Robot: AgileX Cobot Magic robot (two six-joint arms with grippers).
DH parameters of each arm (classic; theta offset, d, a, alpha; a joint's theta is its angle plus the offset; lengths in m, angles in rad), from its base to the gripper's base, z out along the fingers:
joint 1: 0 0.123 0 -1.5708
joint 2: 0.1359 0 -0.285 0
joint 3: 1.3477 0 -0.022 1.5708
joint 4: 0 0.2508 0 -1.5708
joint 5: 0 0 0.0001 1.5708
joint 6: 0 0.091 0 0
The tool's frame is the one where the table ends.
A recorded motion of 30 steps. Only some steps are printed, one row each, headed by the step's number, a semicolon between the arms.
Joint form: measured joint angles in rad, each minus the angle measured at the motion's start. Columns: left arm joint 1, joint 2, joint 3, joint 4, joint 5, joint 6; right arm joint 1, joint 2, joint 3, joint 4, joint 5, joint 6.
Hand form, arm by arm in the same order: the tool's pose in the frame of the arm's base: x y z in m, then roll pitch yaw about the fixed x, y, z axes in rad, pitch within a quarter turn. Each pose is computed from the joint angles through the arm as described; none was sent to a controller.
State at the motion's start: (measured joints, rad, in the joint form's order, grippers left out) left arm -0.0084 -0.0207 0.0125 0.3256 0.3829 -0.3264; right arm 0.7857 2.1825 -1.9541 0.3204 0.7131 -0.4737
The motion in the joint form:
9: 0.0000 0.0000 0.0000 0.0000 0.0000 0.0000; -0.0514 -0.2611 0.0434 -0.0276 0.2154 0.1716
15: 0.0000 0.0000 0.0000 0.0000 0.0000 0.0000; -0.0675 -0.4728 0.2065 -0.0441 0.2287 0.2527
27: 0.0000 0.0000 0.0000 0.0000 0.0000 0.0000; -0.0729 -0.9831 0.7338 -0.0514 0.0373 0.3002
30: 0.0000 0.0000 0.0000 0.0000 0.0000 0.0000; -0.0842 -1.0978 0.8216 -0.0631 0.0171 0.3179
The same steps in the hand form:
9: 0.0516 0.0105 0.1774 3.1049 1.3034 -3.0638; 0.3134 0.3113 0.3506 3.0219 0.7615 -2.2410
15: 0.0516 0.0105 0.1774 3.1049 1.3034 -3.0638; 0.2769 0.2687 0.3868 2.9730 0.7834 -2.3467
27: 0.0516 0.0105 0.1774 3.1049 1.3034 -3.0638; 0.1806 0.1780 0.3967 2.9249 0.9417 -2.4714
30: 0.0516 0.0105 0.1774 3.1049 1.3034 -3.0638; 0.1602 0.1556 0.3971 2.9148 0.9847 -2.5075

